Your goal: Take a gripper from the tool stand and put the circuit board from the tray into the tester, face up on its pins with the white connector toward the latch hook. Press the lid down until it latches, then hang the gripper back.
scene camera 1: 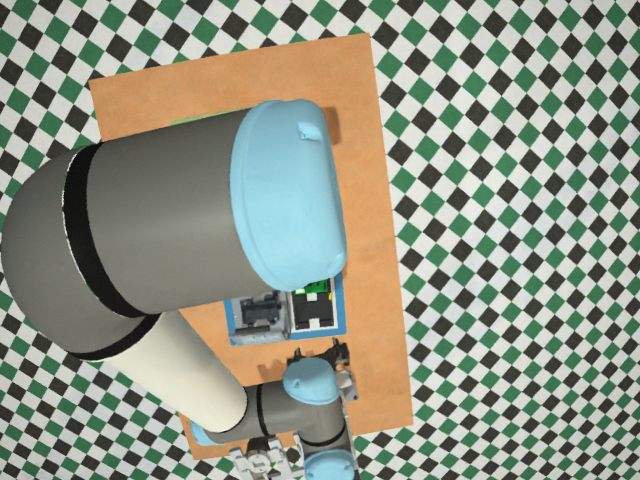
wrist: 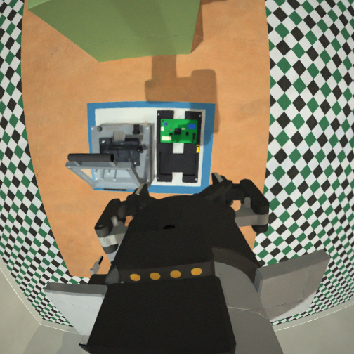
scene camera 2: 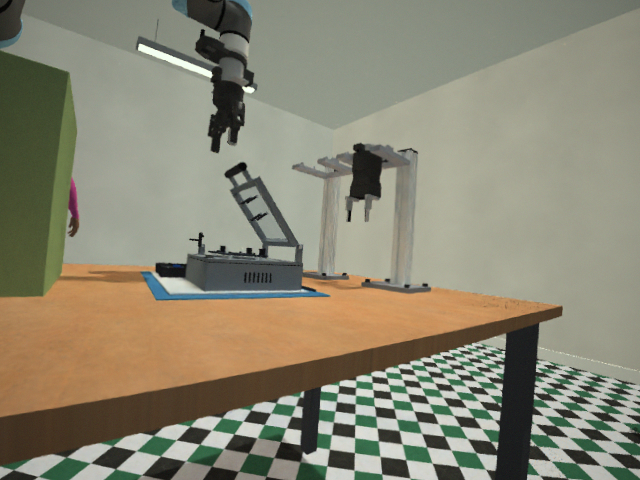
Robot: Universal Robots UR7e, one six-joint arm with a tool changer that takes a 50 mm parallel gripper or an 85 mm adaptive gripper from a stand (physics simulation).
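Places are measured from the arm's base along level axes (x back, y right, z up), in millimetres.
Pixels of known places: end effector, tool point: (scene camera 2: pixel 230 81).
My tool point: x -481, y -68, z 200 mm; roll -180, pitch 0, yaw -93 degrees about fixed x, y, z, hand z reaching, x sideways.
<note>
Ahead of a thing's pixels: the offset from my tool point to its top centre. "spot": to the spot under its first point. Level surfaces: height alone.
The green circuit board {dy -14, dx +61, dz -476 mm} (scene camera 1: pixel 317 286) (wrist: pixel 178 131) lies face up in the far half of the black tray {spot: dy +9, dx -39, dz -486 mm} (scene camera 1: pixel 313 311) (wrist: pixel 177 164); a cream-white connector shows at its near left corner in the wrist view. The grey tester {spot: dy +248, dx +77, dz -469 mm} (scene camera 2: pixel 242 274) (wrist: pixel 146 165) stands left of the tray with its lid (scene camera 2: pixel 277 212) raised and tilted. The latch hook {dy +94, dx +92, dz -396 mm} (scene camera 2: pixel 200 242) stands opposite the lid's hinge. My black adaptive gripper (scene camera 1: pixel 316 348) (scene camera 2: pixel 223 144) (wrist: pixel 180 185) is on the arm, open and empty, high above the table near the tray's near end. The parallel gripper (scene camera 2: pixel 366 173) hangs on the tool stand (scene camera 2: pixel 404 222).
A large green block (scene camera 2: pixel 31 180) (wrist: pixel 130 30) stands beyond the tester and tray. A blue-edged white mat {dz -502 mm} (scene camera 2: pixel 232 296) (wrist: pixel 212 125) lies under both. The upper arm hides part of the table in scene camera 1. A person's pink-sleeved arm (scene camera 2: pixel 73 198) shows behind the block.
</note>
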